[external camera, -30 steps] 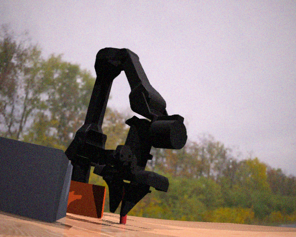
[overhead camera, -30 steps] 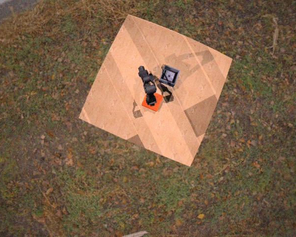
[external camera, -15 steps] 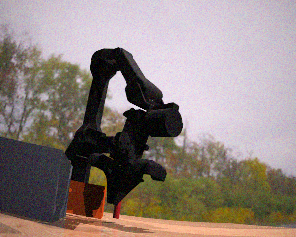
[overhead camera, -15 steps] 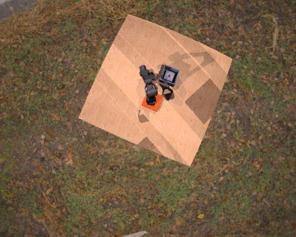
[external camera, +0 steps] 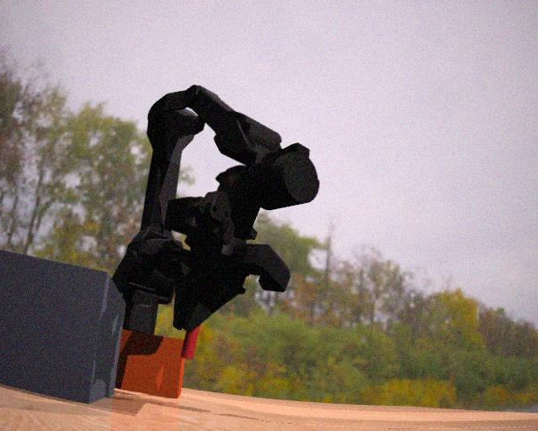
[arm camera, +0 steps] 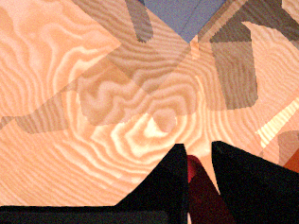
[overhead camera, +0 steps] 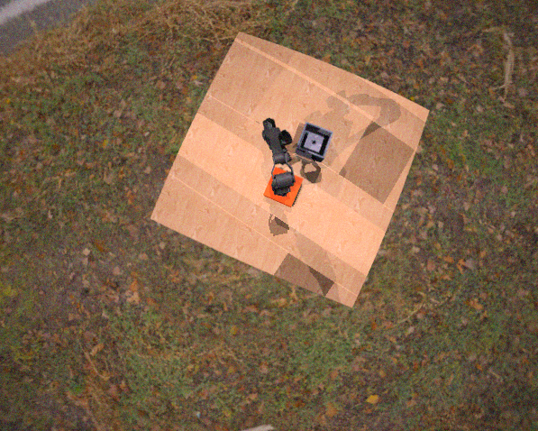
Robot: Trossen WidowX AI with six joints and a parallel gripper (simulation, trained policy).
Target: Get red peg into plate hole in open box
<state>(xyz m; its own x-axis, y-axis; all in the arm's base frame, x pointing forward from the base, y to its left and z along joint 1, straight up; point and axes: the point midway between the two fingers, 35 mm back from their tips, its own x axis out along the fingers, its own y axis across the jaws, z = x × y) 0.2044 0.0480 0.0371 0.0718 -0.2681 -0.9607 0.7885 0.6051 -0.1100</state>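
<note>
Right now the pale plate is 10 cm ahead of my gripper tip, 16 cm to the right of it and 4 cm below it. Round my gripper tip: red peg (1 cm behind, 1 cm to the left, 1 cm above); then dark box (10 cm ahead, 16 cm to the right, 6 cm below).
</note>
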